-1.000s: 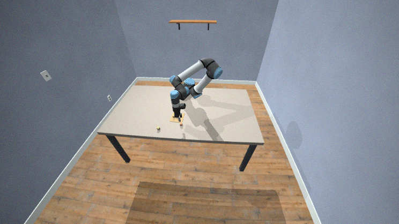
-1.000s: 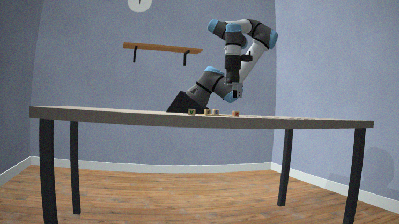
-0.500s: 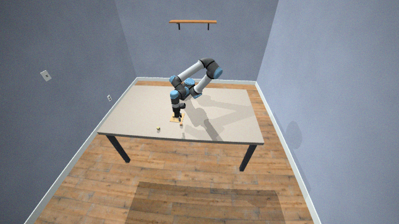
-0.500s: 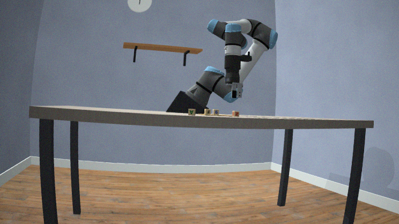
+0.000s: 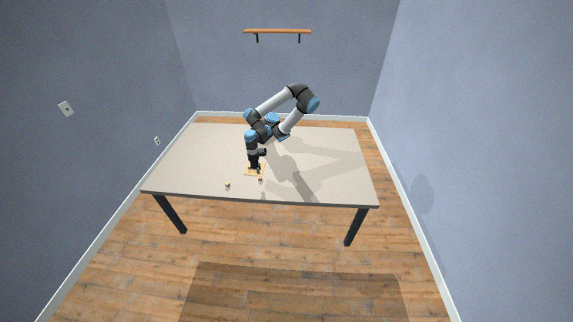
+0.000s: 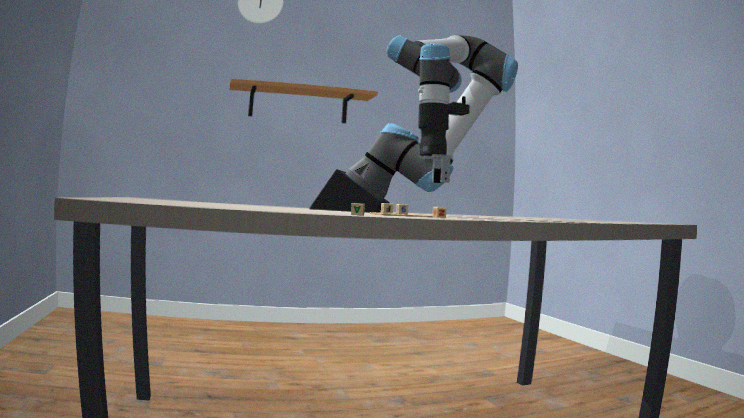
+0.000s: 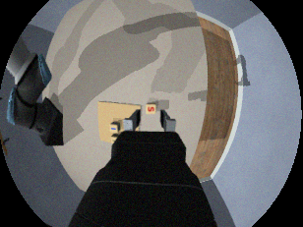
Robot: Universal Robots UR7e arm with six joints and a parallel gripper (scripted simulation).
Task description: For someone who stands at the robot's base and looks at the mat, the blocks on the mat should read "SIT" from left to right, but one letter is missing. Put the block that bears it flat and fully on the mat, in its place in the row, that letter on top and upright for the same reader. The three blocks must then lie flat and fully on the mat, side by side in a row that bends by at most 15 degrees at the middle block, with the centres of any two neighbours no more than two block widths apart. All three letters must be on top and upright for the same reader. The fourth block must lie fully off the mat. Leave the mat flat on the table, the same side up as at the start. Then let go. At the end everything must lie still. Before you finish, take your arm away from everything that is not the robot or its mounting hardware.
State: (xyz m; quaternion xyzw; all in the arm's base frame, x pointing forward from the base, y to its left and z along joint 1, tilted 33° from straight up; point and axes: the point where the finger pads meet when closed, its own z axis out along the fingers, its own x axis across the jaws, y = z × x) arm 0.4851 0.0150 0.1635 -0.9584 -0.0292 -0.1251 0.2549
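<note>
Now: hand 90 mm above the orange block. Round my hand: mat (100 mm below, 100 mm behind, 70 mm to the right).
</note>
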